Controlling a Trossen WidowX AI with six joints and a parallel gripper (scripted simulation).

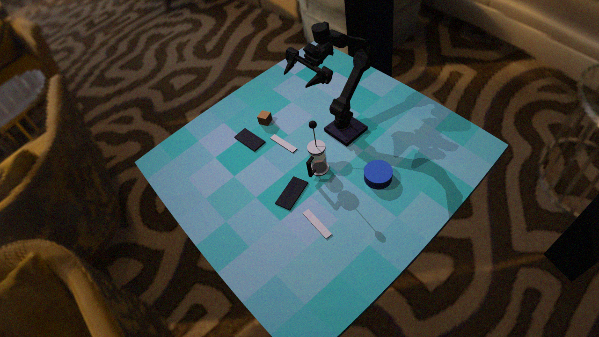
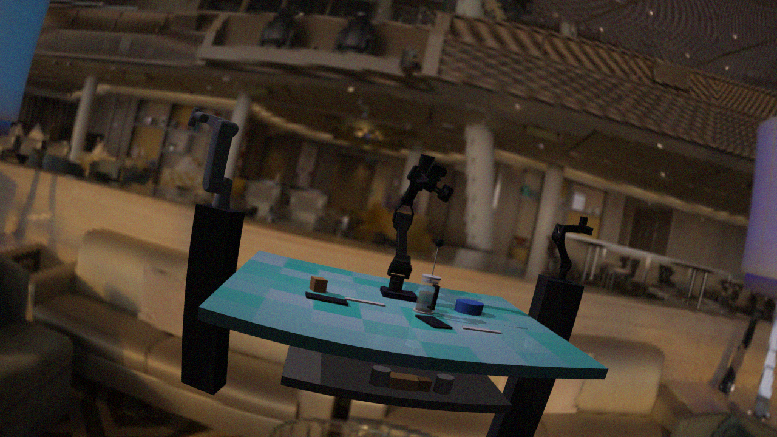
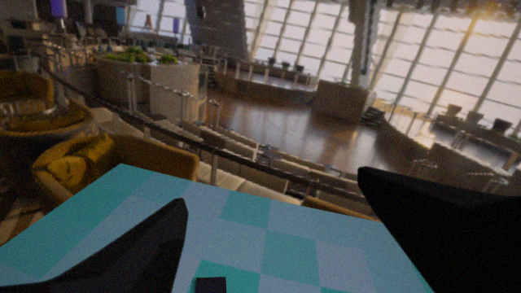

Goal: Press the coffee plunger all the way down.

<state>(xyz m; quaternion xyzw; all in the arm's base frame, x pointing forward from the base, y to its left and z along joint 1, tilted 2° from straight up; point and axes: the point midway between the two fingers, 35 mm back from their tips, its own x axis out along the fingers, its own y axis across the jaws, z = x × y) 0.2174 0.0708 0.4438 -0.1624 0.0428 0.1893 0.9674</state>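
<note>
The coffee press is 50 mm to the left of my gripper tip and 330 mm below it. From my gripper tip the other things lie so: blue disc: 180 mm behind, 240 mm to the left, 450 mm below.
</note>
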